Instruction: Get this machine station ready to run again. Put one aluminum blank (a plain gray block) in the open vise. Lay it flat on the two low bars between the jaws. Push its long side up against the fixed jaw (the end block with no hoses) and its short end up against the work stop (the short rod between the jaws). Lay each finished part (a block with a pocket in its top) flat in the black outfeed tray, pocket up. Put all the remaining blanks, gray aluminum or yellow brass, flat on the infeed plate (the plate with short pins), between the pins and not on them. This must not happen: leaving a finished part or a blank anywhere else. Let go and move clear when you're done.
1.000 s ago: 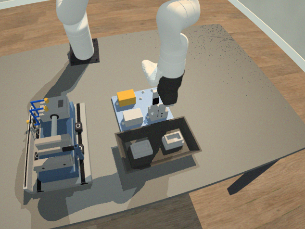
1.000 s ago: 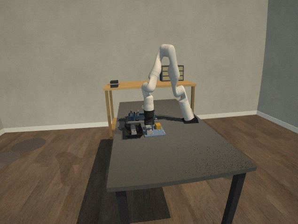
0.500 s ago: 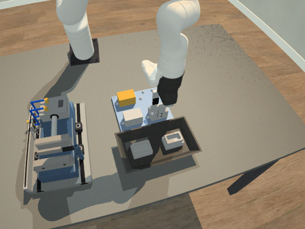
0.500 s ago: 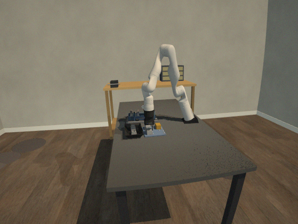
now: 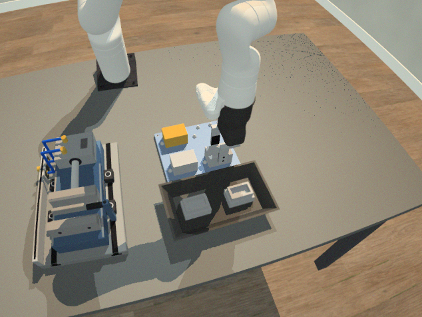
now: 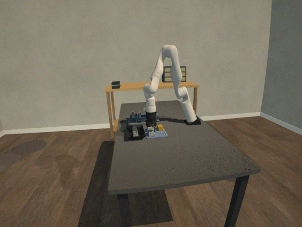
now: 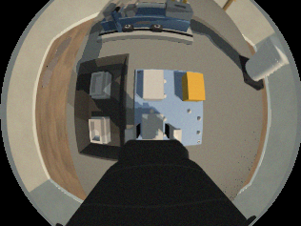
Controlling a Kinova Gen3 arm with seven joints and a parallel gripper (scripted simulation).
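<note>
Now: hand 90 mm to the left of the plain gray blank and 30 mm above it. The rest, counted from my hand: yellow brass blank 90 mm behind, 90 mm to the right, 30 mm below; vise 40 mm ahead, 340 mm to the right, 10 mm below.
</note>
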